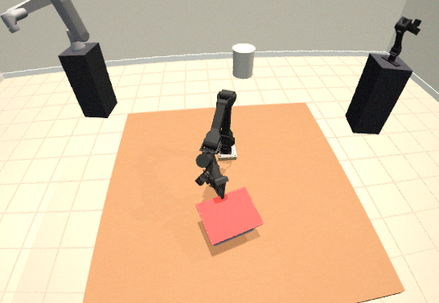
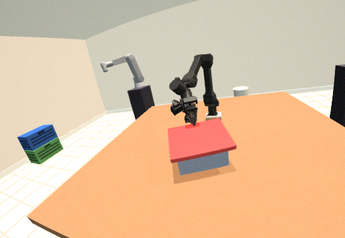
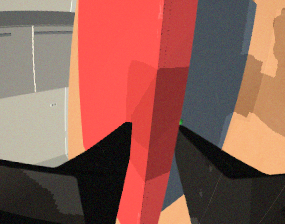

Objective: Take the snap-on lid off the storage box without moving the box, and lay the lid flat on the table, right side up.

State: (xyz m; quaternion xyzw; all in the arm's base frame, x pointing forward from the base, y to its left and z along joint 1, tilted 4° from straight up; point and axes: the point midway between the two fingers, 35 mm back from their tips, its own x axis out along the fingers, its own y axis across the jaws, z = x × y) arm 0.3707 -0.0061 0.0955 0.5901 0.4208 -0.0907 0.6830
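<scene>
Now: gripper tip 7 cm short of the red lid, 4 cm to the right of it and 1 cm above it. The rest, counted from my gripper tip: grey-blue storage box (7 cm below, 6 cm ahead, 3 cm to the left).
</scene>
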